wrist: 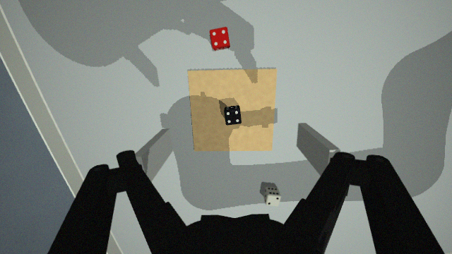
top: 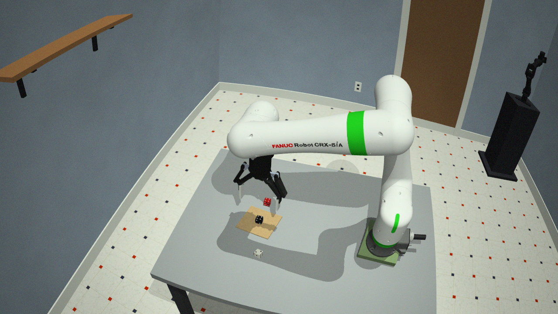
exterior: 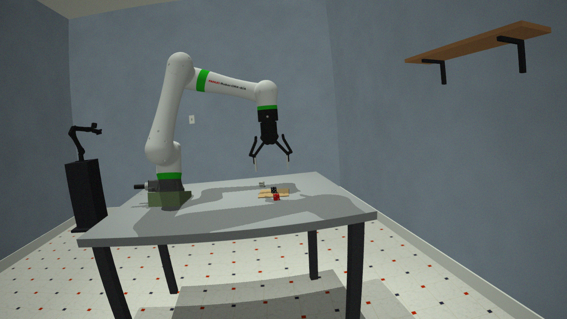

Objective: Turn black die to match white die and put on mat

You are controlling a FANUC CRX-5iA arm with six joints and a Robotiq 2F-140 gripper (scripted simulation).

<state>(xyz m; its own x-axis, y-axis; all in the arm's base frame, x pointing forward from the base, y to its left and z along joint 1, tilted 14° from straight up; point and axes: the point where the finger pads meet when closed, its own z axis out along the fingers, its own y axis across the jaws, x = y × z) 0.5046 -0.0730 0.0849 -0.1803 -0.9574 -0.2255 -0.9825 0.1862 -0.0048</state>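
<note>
The black die is 11 cm below my hand. From my hand the other things lie so: white die: 4 cm behind, 17 cm to the left, 11 cm below; tan mat: 12 cm below; red die: 1 cm behind, 11 cm to the right, 11 cm below.
</note>
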